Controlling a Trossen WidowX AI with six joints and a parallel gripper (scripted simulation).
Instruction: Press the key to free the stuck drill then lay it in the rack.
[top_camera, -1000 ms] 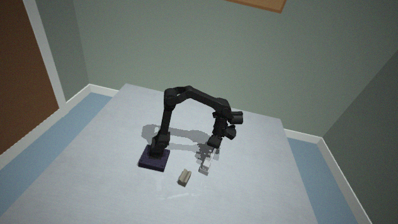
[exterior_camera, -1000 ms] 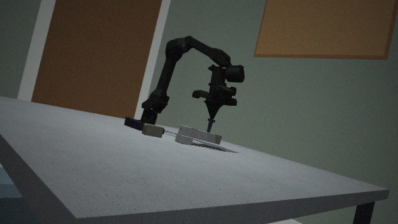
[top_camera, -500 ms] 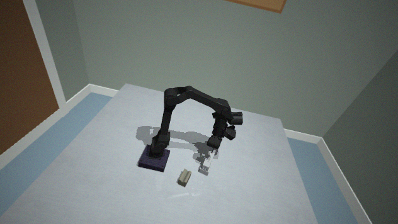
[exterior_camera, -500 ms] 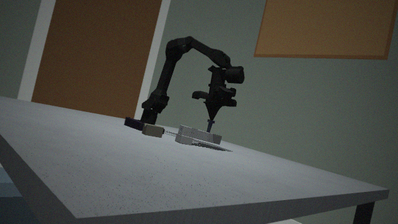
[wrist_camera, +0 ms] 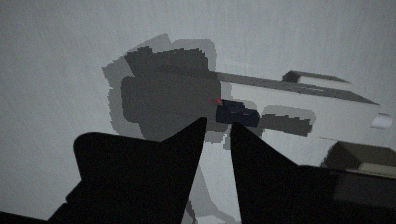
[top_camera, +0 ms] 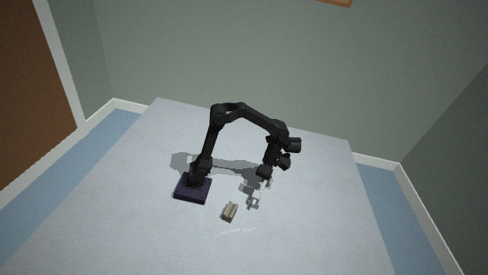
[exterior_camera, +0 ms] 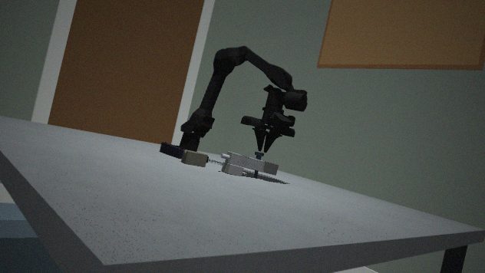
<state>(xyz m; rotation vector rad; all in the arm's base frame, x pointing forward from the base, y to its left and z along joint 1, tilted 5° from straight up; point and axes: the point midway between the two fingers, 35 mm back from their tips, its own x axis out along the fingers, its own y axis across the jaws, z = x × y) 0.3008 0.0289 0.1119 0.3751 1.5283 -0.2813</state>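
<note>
The dark blue key lies 40 mm below my gripper tip and 10 mm to the right of it. The rest, counted from my gripper tip: grey block (50 mm below, 40 mm to the right, 10 mm behind); then tan rack (160 mm to the right, 150 mm behind, 70 mm below); then drill (80 mm to the right, 40 mm below, 30 mm behind).
</note>
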